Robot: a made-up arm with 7 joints.
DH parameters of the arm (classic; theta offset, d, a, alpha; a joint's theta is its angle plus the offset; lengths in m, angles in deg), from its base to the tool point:
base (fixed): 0.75 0 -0.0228 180
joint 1: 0.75 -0.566 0.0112 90
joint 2: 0 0.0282 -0.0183 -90
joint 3: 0 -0.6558 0.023 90
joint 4: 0 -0.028 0.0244 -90
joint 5: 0 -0.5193 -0.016 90
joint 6: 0 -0.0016 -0.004 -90
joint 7: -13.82 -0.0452 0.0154 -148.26
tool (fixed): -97.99 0.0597 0 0
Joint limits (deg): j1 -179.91..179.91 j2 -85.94..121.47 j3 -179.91..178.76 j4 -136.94..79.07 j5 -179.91..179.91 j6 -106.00..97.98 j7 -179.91..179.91
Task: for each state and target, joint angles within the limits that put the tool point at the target. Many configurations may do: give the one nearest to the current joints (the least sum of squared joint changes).
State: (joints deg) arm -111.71 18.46 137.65 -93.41 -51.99 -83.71 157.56
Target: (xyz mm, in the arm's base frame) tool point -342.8 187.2 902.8
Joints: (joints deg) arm -101.14 -0.12 150.52 -123.14 -42.95 -91.80 158.64
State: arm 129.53 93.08 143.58 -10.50 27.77 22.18 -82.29
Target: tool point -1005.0 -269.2 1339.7
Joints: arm 164.26 57.16 143.10 1.49 28.55 6.97 -82.91
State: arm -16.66 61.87 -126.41 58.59 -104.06 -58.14 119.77
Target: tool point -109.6 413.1 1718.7
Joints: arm -45.72 18.24 -131.14 26.10 -101.52 -23.89 119.57
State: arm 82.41 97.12 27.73 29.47 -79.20 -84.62 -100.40
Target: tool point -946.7 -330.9 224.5
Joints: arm 134.90 96.04 44.08 63.13 -87.09 -87.70 -99.65
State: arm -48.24 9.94 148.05 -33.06 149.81 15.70 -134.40
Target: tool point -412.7 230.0 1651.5
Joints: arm -33.47 -17.40 119.49 -46.68 150.93 16.18 -134.52
